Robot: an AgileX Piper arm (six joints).
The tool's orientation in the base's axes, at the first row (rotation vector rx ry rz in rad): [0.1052 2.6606 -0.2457]
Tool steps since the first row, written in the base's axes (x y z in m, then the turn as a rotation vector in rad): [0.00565 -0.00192 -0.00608 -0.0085 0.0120 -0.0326]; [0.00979 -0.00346 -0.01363 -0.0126 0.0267 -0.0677]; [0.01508 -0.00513 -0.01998 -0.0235 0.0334 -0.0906]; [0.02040 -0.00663 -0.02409 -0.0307 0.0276 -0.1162]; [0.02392 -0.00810 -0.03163 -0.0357 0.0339 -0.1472]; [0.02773 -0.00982 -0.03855 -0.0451 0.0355 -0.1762]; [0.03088 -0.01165 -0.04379 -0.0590 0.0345 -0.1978]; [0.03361 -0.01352 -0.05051 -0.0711 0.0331 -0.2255]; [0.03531 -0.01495 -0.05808 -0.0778 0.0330 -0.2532]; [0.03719 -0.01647 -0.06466 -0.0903 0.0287 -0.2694]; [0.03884 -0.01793 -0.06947 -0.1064 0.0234 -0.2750]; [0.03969 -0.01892 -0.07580 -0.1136 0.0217 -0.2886]
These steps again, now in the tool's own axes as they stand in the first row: [-0.00232 -0.00029 0.00819 0.0228 0.0159 0.0225]; [-0.00262 -0.00015 0.01693 0.0429 0.0353 0.0487]; [-0.00449 -0.00019 0.02515 0.0633 0.0441 0.0627]; [-0.00740 -0.00041 0.03139 0.0811 0.0416 0.0830]; [-0.00714 -0.00027 0.03984 0.0999 0.0520 0.1068]; [-0.00744 -0.00044 0.04792 0.1215 0.0570 0.1278]; [-0.00792 -0.00106 0.05425 0.1437 0.0578 0.1408]; [-0.00735 -0.00154 0.06170 0.1670 0.0593 0.1600]; [-0.00546 -0.00157 0.06936 0.1856 0.0627 0.1813]; [-0.00419 -0.00182 0.07625 0.2039 0.0596 0.1908]; [-0.00351 -0.00232 0.08148 0.2206 0.0534 0.1896]; [-0.00142 -0.00221 0.08759 0.2332 0.0530 0.1987]
